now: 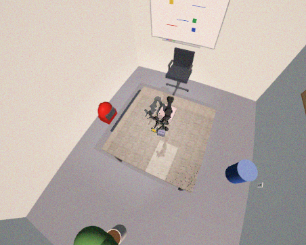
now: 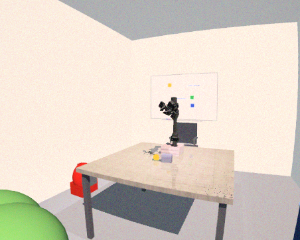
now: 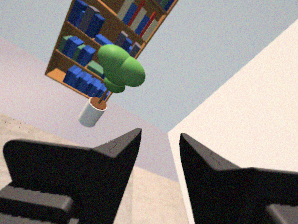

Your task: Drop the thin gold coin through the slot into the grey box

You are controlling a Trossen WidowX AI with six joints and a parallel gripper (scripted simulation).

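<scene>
Right now the gold coin is 20 cm behind my gripper tip, 13 cm to the right of it and 47 cm below it.
</scene>
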